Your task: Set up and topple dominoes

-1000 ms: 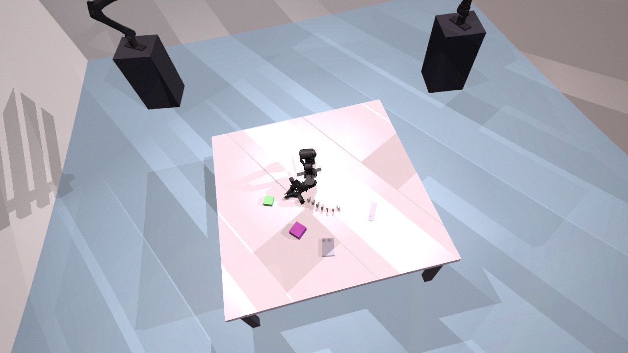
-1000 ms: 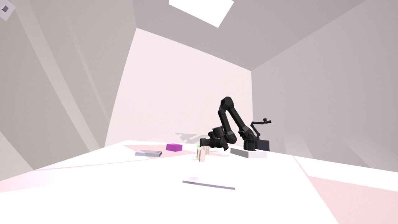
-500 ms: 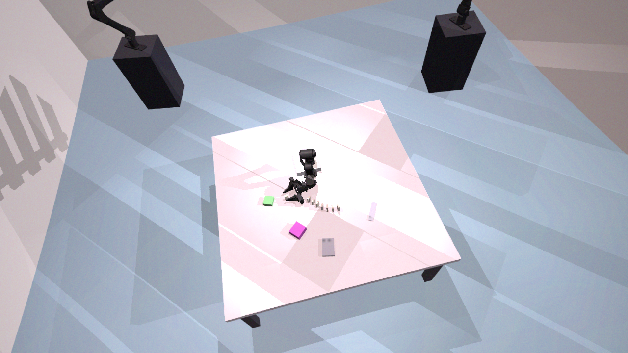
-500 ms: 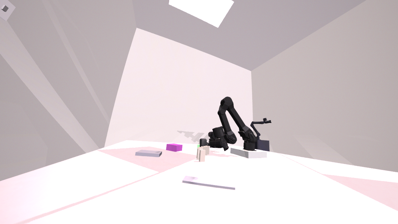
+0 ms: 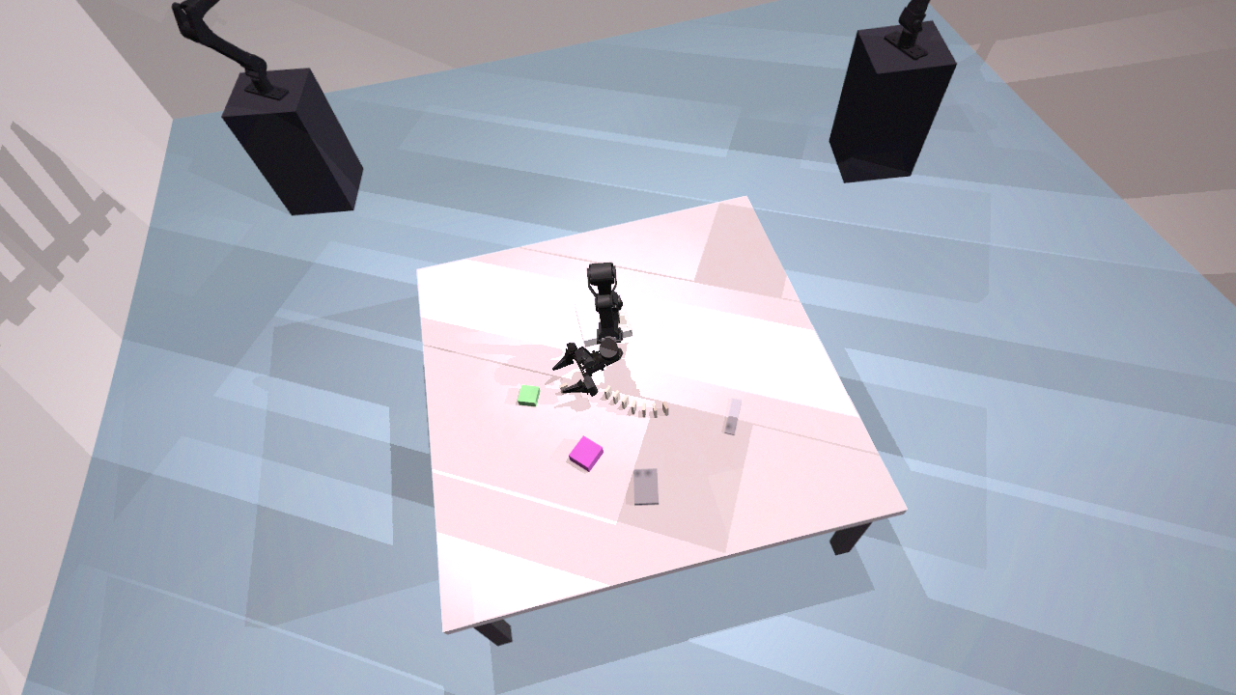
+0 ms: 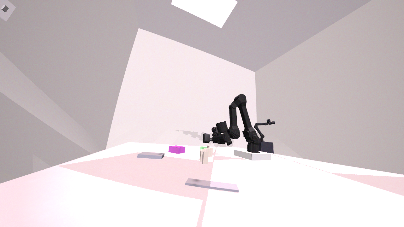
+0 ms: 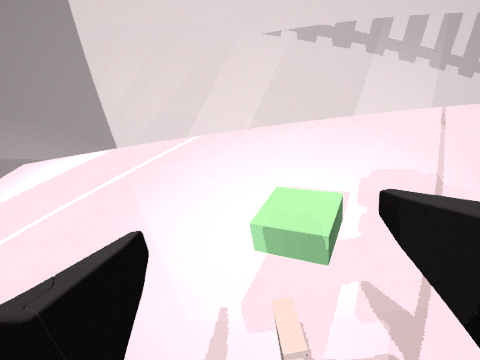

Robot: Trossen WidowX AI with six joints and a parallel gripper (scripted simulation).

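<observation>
The green block is 100 mm to the right of my gripper tip and 80 mm below it. The rest, counted from my gripper tip: flat plate: 340 mm ahead, 250 mm to the left, 80 mm below; then flat strip: 130 mm ahead, 540 mm to the left, 90 mm below; then magenta block: 220 mm ahead, 80 mm to the left, 70 mm below.
</observation>
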